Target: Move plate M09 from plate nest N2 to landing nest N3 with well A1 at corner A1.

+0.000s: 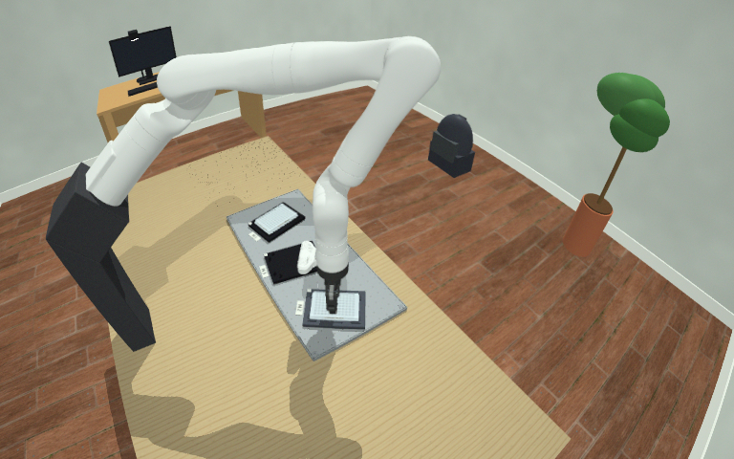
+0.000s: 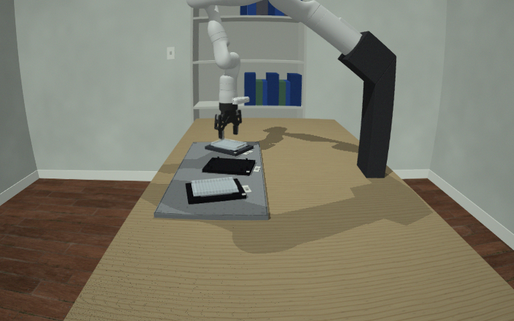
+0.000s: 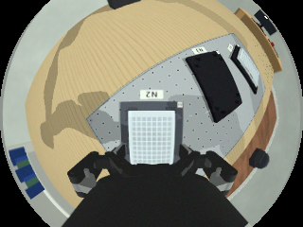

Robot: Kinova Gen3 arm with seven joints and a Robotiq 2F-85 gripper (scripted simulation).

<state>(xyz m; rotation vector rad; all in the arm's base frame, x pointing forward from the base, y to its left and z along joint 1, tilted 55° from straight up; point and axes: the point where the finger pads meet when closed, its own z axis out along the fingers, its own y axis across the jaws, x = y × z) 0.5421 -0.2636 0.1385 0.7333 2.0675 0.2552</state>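
Right now the plate is 4 cm below my hand. The rest, counted from my hand: plate nest N2: 5 cm below; black landing nest: 21 cm to the left, 5 cm below, 2 cm ahead; nest label: 7 cm to the left, 7 cm behind, 6 cm below.
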